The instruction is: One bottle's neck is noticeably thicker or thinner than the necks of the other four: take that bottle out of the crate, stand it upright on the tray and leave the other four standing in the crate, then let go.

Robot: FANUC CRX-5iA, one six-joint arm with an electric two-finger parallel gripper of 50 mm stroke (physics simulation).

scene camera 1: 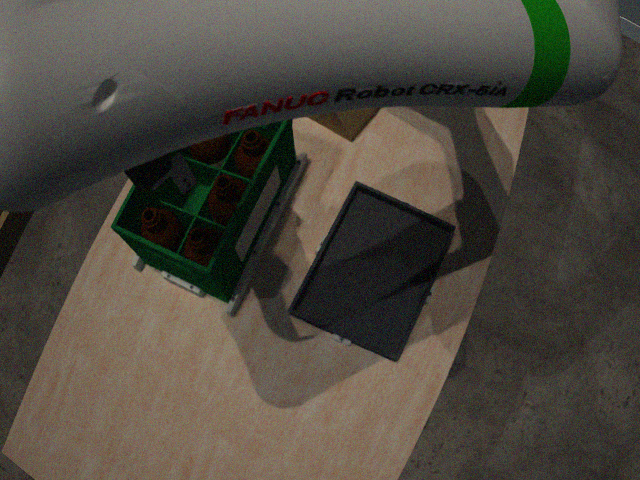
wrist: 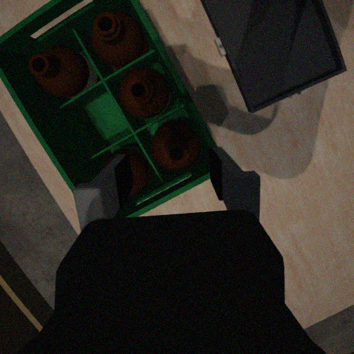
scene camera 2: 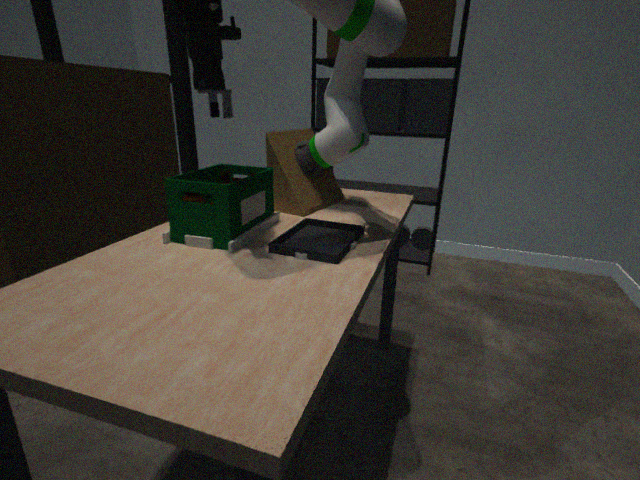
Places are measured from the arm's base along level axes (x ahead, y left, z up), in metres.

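Pixels of known places: gripper, fingertip midpoint: (scene camera 1: 175, 171) (scene camera 2: 221, 117); arm's base, link origin: (scene camera 2: 308, 160).
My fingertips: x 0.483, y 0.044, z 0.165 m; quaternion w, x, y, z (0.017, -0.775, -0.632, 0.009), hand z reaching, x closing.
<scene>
For each thing: its top centre in the pictures, then the offset to it from my fingertips. "spot": a spot on its surface instead.
- green crate, top centre: (scene camera 1: 197, 168) (scene camera 2: 223, 172) dx -0.059, dy -0.064, dz -0.154 m
- dark tray, surface spot: (scene camera 1: 372, 268) (scene camera 2: 317, 240) spot: dx -0.131, dy +0.209, dz -0.324 m
- grey rail, top centre: (scene camera 1: 266, 228) (scene camera 2: 256, 225) dx -0.081, dy +0.032, dz -0.299 m
The green crate (scene camera 1: 175, 262) (scene camera 2: 204, 223) (wrist: 35, 129) holds five brown bottles. In the wrist view, one column has bottles at far right (wrist: 120, 42), middle right (wrist: 150, 100) and near right (wrist: 169, 137). The other has bottles at far left (wrist: 62, 75) and near left (wrist: 136, 172), with an empty middle cell between. The near-left bottle is partly behind a finger. I cannot tell which neck differs. My gripper (scene camera 2: 220, 109) (wrist: 169, 167) is open and empty, high above the crate. The dark tray (scene camera 1: 372, 268) (scene camera 2: 317, 240) (wrist: 285, 50) holds no bottle.
A grey rail (scene camera 1: 268, 227) runs along the crate's tray side, between crate and tray. A brown angled box (scene camera 1: 351, 124) (scene camera 2: 297, 180) stands behind them. A second arm's dark wrist end (scene camera 2: 308, 159) hangs by the box. A shelf rack (scene camera 2: 449, 103) stands at the back.
</scene>
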